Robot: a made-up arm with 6 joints.
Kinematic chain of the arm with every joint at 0, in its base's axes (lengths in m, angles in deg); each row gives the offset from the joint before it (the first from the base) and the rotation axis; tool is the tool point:
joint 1: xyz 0 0 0.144 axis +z
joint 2: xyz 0 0.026 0 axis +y
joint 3: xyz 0 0 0.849 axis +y
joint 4: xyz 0 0 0.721 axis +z
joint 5: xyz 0 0 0 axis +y
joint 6: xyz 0 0 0.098 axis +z
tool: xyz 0 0 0
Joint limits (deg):
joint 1: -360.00..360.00
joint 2: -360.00..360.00
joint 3: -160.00..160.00
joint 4: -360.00..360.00
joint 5: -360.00..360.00
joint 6: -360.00..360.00
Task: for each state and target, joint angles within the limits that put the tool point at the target. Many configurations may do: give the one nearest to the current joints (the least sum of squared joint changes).
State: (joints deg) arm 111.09 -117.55 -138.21 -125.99 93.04 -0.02
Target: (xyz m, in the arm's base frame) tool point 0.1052 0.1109 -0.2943
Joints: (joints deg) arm 70.93 -139.14 -144.00 -114.45 89.00 -0.02
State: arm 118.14 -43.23 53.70 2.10 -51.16 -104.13
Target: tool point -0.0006 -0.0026 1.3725
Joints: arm 118.51 -39.16 87.89 17.61 -54.79 -104.13
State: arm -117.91 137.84 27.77 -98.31 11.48 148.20
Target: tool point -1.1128 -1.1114 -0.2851
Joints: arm -135.05 93.85 23.57 -98.39 15.32 148.20
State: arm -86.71 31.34 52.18 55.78 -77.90 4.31
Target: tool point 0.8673 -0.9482 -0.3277
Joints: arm -45.27 80.99 66.70 55.36 -73.34 4.31
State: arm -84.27 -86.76 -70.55 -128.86 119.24 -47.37
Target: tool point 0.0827 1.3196 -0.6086
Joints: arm -95.92 -106.47 -24.28 -125.44 91.65 -47.37
